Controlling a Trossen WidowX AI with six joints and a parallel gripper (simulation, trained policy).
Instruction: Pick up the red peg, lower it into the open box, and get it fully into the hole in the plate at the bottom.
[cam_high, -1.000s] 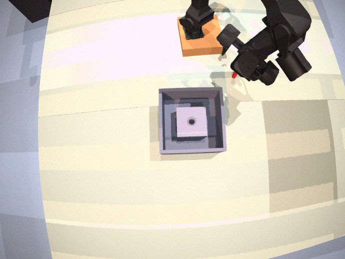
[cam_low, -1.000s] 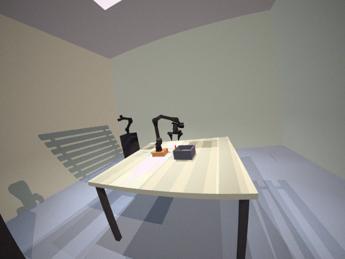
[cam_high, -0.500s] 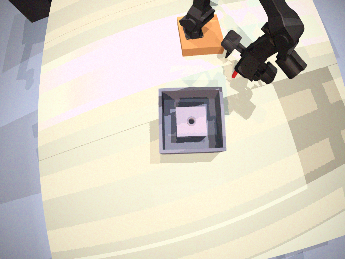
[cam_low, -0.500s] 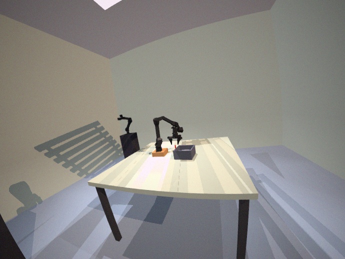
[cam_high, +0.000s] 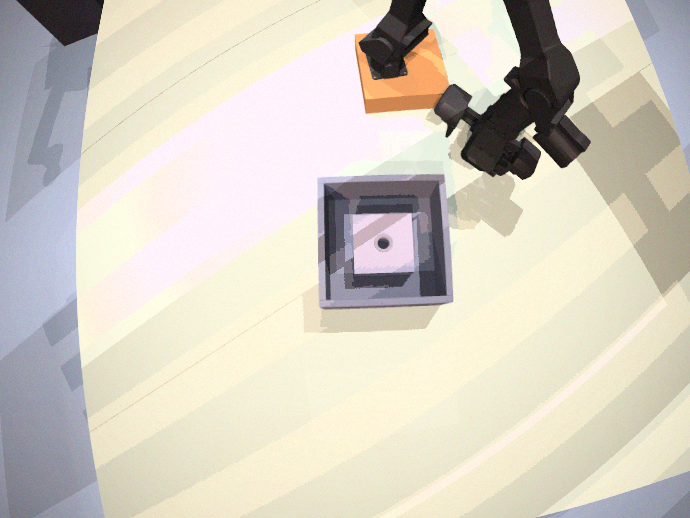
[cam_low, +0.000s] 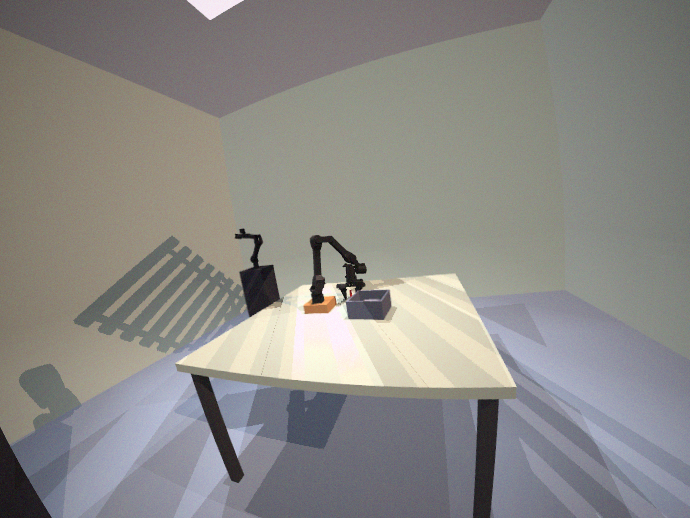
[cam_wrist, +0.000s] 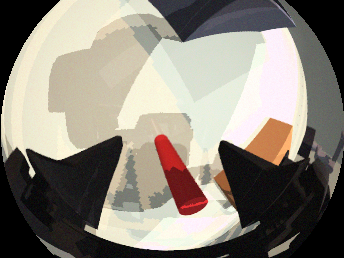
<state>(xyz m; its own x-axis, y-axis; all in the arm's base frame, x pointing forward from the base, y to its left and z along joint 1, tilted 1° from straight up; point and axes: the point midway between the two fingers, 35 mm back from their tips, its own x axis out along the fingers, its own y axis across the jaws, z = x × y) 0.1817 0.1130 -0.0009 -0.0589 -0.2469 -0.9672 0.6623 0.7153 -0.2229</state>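
Right now the red peg is 2 cm above my gripper tip and 1 cm to the left of it. From my gripper tip the other things lie so: plate (18 cm to the right, 14 cm ahead, 2 cm above); grey box (18 cm to the right, 14 cm ahead).
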